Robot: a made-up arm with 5 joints.
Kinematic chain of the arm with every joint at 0, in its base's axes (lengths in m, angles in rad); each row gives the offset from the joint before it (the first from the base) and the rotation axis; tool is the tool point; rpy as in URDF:
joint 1: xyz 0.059 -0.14 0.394 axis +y
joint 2: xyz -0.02 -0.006 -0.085 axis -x
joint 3: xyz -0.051 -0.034 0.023 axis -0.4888 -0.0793 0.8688
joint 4: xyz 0 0.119 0.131 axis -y
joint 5: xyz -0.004 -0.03 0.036 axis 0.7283 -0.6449 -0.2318
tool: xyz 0.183 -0.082 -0.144 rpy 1.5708 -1.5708 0
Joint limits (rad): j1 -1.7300..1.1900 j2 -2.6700..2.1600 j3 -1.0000..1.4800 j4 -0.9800..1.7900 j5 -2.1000..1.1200
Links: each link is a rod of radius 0.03 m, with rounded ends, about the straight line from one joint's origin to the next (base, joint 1, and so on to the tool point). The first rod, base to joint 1, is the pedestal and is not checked.
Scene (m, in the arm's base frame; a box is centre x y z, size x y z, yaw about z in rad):
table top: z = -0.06
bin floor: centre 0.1 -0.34 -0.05 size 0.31 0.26 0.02 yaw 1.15
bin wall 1: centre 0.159 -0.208 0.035 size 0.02 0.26 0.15 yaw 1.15
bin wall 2: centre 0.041 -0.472 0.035 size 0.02 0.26 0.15 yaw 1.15
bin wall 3: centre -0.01 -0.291 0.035 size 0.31 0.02 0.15 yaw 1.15
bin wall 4: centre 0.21 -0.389 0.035 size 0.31 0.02 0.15 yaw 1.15
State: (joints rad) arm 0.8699 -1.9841 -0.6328 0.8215 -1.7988
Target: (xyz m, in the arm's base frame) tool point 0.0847 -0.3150 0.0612
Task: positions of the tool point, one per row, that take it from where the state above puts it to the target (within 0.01 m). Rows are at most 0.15 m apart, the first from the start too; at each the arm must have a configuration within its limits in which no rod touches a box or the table.
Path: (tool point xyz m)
1: -0.2104 -0.1931 0.2135
2: -0.1709 -0.2152 0.2139
3: -0.0417 -0.2757 0.1757
4: 0.0847 -0.3150 0.2253
5: 0.0818 -0.3357 0.1738
6: 0.0805 -0.3354 0.1158
7: 0.0847 -0.3150 0.0612

